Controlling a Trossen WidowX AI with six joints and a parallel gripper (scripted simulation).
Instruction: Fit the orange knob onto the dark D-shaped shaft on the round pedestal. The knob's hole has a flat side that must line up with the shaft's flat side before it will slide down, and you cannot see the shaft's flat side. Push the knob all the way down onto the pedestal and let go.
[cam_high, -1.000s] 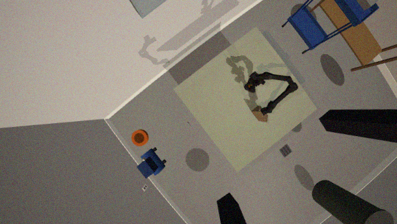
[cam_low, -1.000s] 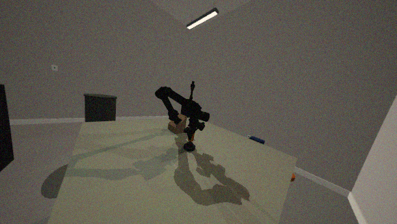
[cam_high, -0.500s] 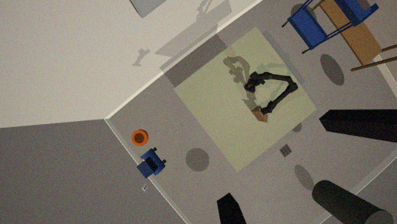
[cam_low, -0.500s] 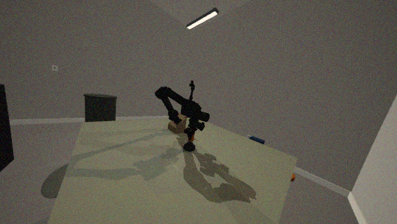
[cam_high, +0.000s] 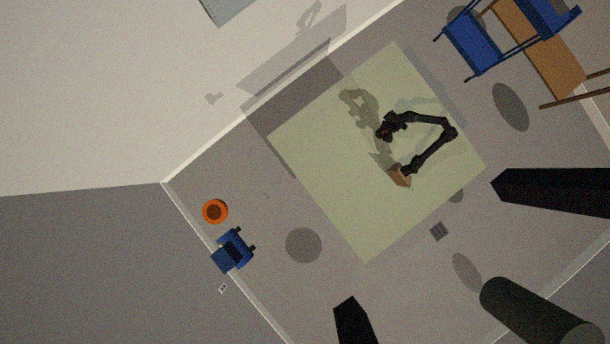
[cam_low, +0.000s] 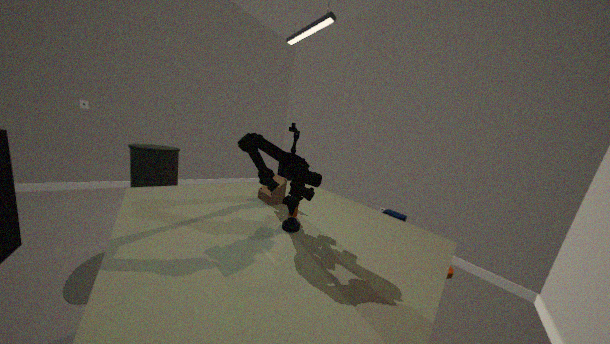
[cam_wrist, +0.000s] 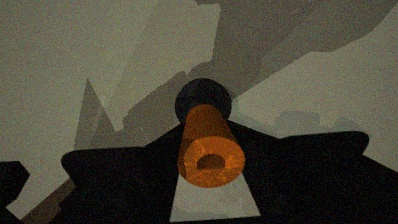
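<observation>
Right now the orange knob is 2 cm above my gripper tip. Round my gripper tip: dark round pedestal (4 cm below).
</observation>
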